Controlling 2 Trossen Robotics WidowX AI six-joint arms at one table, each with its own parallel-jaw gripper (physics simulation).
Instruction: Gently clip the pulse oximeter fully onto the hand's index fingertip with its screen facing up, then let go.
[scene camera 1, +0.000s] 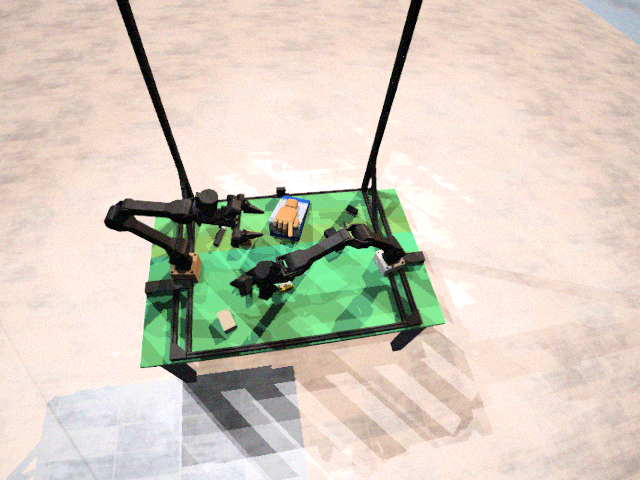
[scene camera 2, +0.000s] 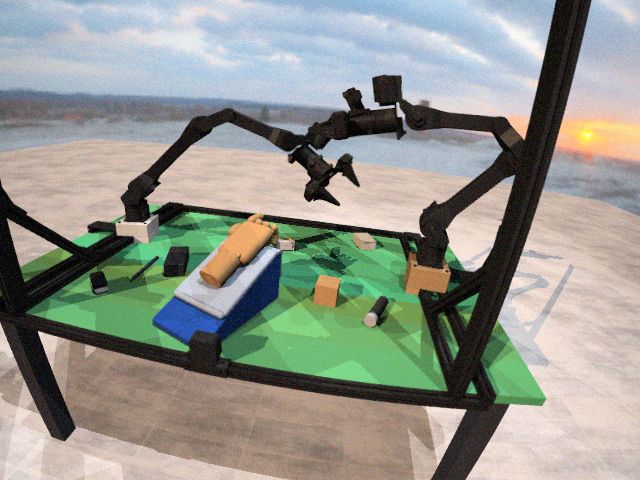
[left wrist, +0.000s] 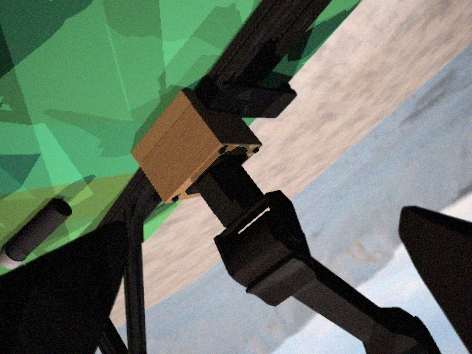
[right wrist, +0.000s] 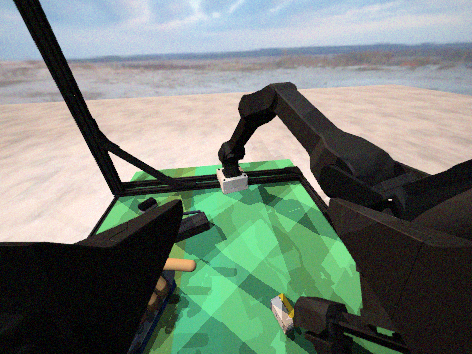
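Where they show: left gripper, between the fingertips: (scene camera 2: 349, 195) (left wrist: 264, 227); right gripper, between the fingertips: (scene camera 1: 263, 223) (scene camera 2: 312, 129) (right wrist: 255, 205); left arm's base, origin of its link: (scene camera 1: 390, 257) (scene camera 2: 137, 218) (right wrist: 231, 172); right arm's base, origin of its link: (scene camera 1: 183, 263) (scene camera 2: 429, 262) (left wrist: 216, 172).
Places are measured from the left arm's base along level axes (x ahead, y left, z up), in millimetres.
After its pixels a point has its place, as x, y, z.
Observation:
A small white-and-yellow block (scene camera 1: 284, 285) {476, -43, -28} (scene camera 2: 286, 244) {474, -59, -37} (right wrist: 283, 312) {475, -48, -28}, seemingly the pulse oximeter, lies on the table away from the hand; its screen cannot be made out. The tan hand (scene camera 1: 287, 211) {367, -322, 84} (scene camera 2: 248, 240) {383, -329, 85} rests on a sloped blue-and-white support (scene camera 1: 305, 206) (scene camera 2: 248, 304) {391, -412, -19}. Its extended index finger (scene camera 1: 290, 228) (right wrist: 181, 265) is bare at the tip. My left gripper (scene camera 1: 254, 296) (scene camera 2: 347, 194) {649, -56, 127} is open and empty above the table, near the block in scene camera 1. My right gripper (scene camera 1: 262, 222) {516, -135, 310} (right wrist: 255, 205) {516, -135, 310} is open and empty, raised beside the hand.
A black box (scene camera 2: 176, 260) {191, -222, -25} (right wrist: 194, 225) {200, -178, -24}, a dark pen (scene camera 2: 144, 268) {105, -224, -52} and a small black block (scene camera 1: 351, 210) {41, -312, -28} (scene camera 2: 98, 282) {46, -343, -29} lie beside the support. An orange cube (scene camera 2: 326, 290) {557, -348, -18}, a dark cylinder (scene camera 1: 219, 236) {673, -373, -34} (scene camera 2: 375, 311) {659, -406, -33} (left wrist: 37, 230) {670, -365, -40} and a beige block (scene camera 1: 226, 320) {736, 22, -29} (scene camera 2: 364, 241) {725, -22, -29} also lie on the table.

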